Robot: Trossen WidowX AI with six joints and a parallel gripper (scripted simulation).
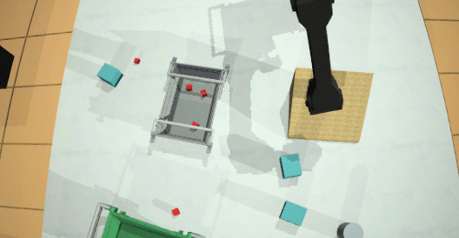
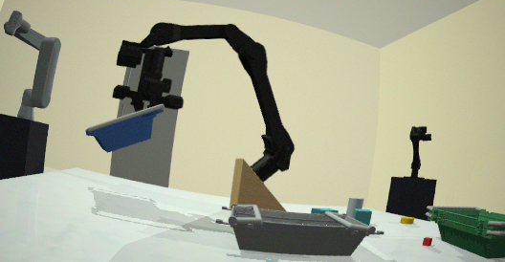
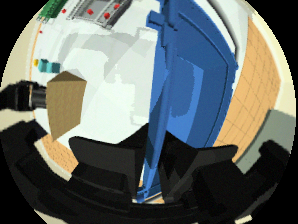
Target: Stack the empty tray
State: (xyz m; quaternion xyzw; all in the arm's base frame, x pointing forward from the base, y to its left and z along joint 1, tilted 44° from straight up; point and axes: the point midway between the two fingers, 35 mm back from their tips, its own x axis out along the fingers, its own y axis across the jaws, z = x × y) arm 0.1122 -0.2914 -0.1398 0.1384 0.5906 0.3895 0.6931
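Right now my gripper tip is 7 cm to the left of the blue tray and 3 cm short of it. From my gripper tip the other things lie so: grey cylinder 68 cm to the left, 22 cm behind, 15 cm below.
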